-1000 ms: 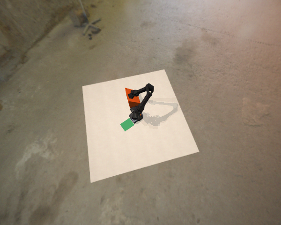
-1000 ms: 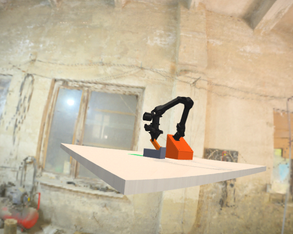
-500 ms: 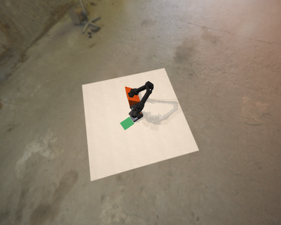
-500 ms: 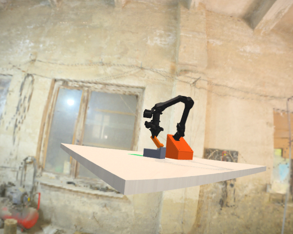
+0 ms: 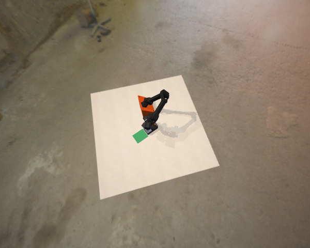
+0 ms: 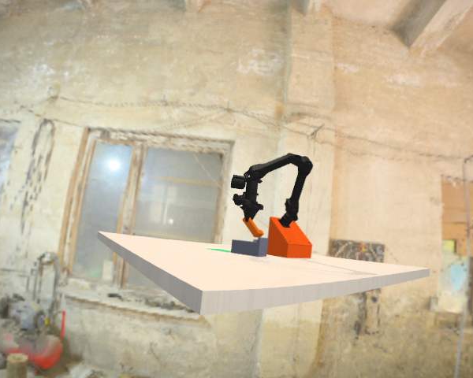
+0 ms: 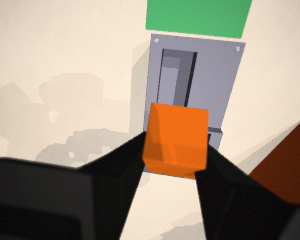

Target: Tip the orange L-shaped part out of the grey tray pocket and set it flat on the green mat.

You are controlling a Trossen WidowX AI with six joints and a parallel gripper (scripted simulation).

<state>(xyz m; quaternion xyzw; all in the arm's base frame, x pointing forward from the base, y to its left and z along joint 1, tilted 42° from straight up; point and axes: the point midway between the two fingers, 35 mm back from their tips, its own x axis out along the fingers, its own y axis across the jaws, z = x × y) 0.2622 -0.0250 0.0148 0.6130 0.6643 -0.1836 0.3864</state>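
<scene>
My gripper tip is 3 cm short of the green mat, 14 cm to the left of it and 17 cm above it. Also, from my gripper tip: orange L-shaped part: 2 cm behind, 3 cm to the left, 3 cm below.
</scene>
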